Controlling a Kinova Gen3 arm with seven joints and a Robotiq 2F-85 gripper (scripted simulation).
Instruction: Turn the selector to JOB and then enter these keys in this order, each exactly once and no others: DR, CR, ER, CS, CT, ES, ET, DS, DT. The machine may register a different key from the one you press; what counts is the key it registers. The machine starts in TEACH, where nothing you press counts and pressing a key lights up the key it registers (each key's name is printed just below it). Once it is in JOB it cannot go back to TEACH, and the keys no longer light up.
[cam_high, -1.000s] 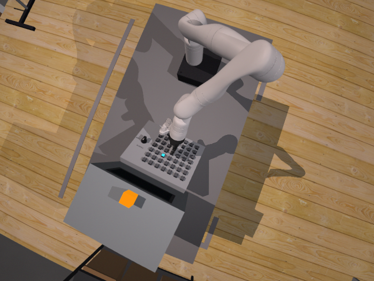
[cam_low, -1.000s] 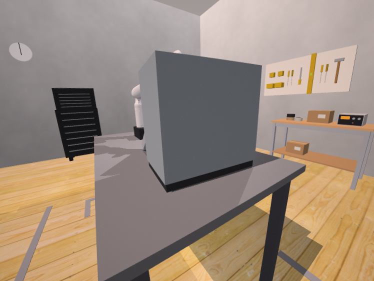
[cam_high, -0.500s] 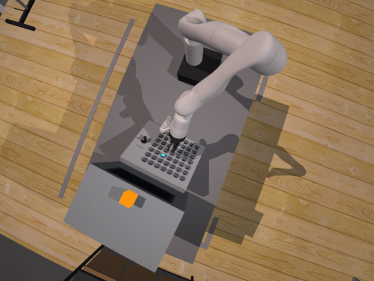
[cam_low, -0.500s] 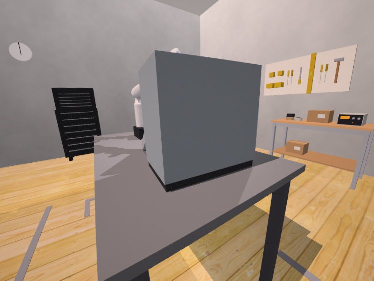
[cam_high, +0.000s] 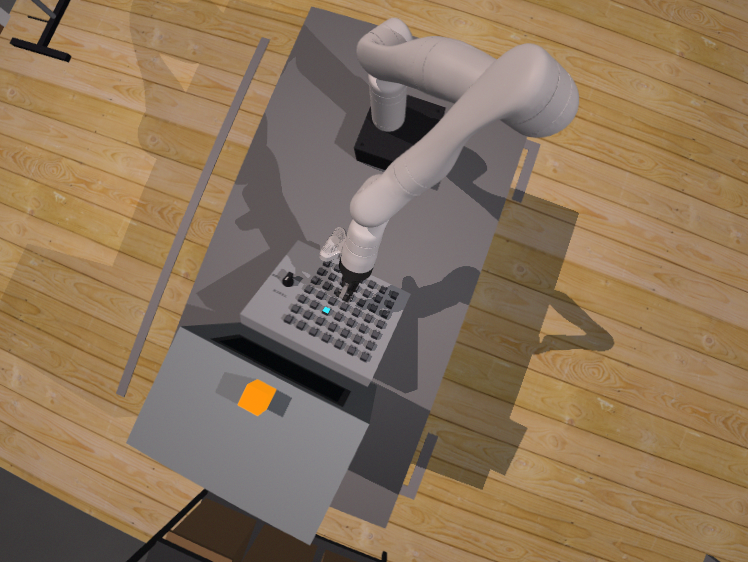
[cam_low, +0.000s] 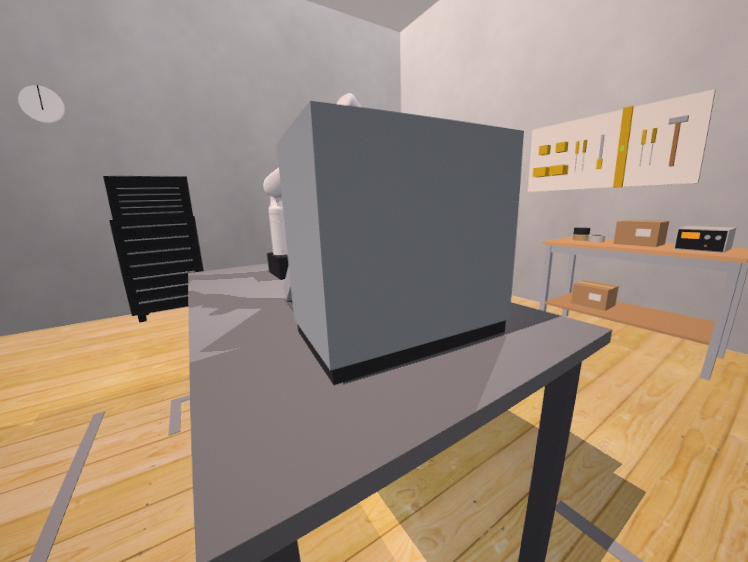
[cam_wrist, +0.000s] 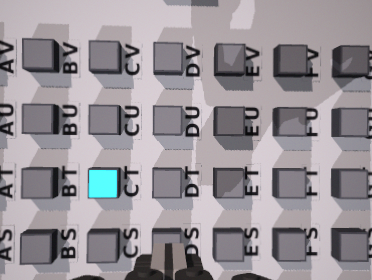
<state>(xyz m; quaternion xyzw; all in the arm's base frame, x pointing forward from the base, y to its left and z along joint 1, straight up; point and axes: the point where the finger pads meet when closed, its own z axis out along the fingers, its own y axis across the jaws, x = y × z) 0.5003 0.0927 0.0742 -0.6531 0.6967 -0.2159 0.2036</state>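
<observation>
The black selector knob is 16 cm to the right of my hand, 3 cm below it and 2 cm ahead of it. From my hand the other things lie so: grey keypad panel 8 cm below, 5 cm to the right, 5 cm ahead.
</observation>
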